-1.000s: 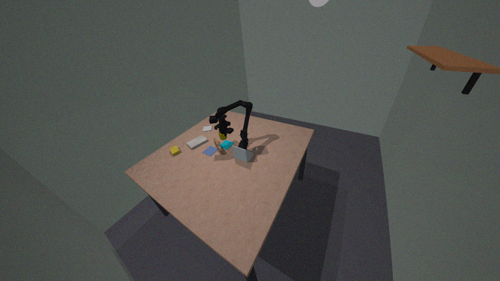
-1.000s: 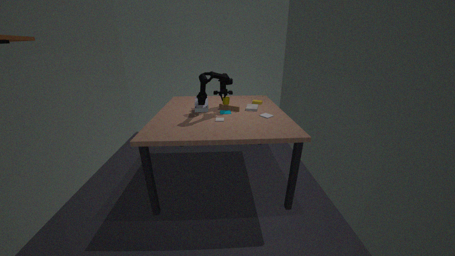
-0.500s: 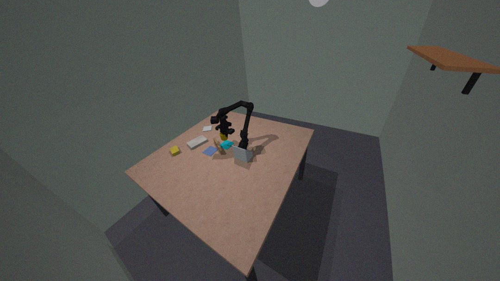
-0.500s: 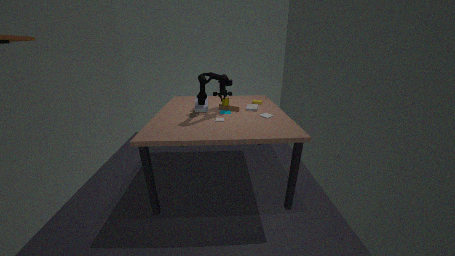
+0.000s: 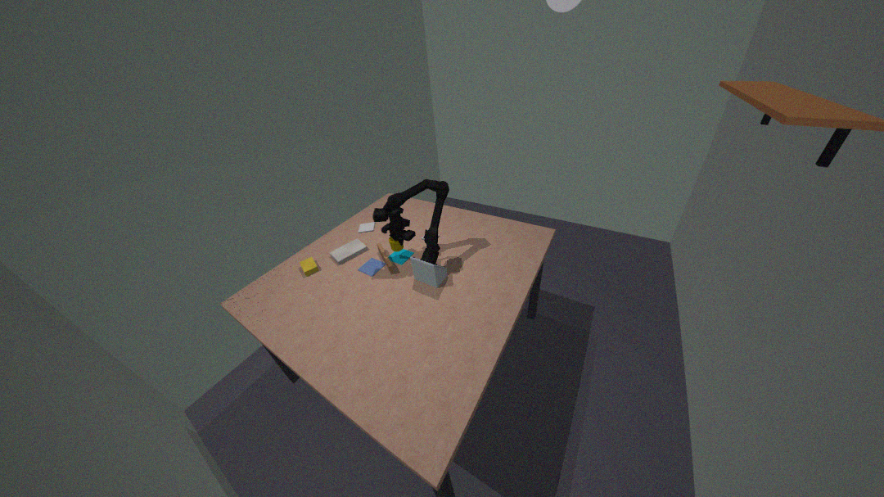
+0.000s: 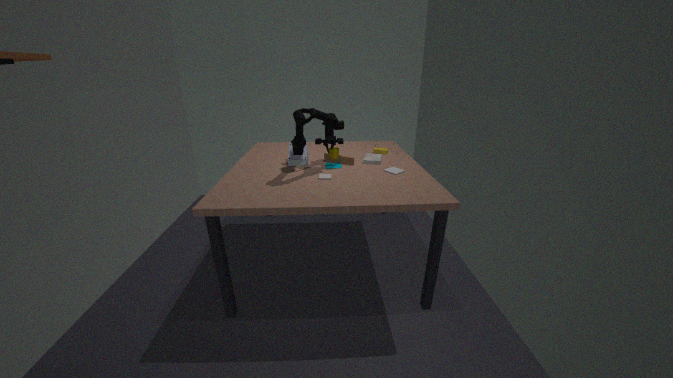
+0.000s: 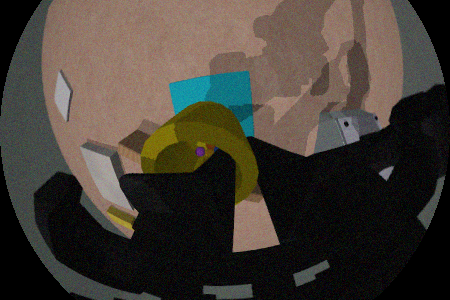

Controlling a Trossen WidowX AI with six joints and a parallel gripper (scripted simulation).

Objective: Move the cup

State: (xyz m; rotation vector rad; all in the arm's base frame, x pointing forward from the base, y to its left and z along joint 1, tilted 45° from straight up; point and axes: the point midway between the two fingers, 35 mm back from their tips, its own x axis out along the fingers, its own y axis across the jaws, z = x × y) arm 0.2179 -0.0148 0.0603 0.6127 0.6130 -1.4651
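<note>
My gripper tip is 100 mm above the teal pad and 30 mm short of it. Round my gripper tip: yellow cup: 20 mm ahead; wooden bar: 70 mm to the left, 70 mm below, 70 mm ahead; small white tile: 220 mm to the right, 80 mm below, 30 mm behind.
</note>
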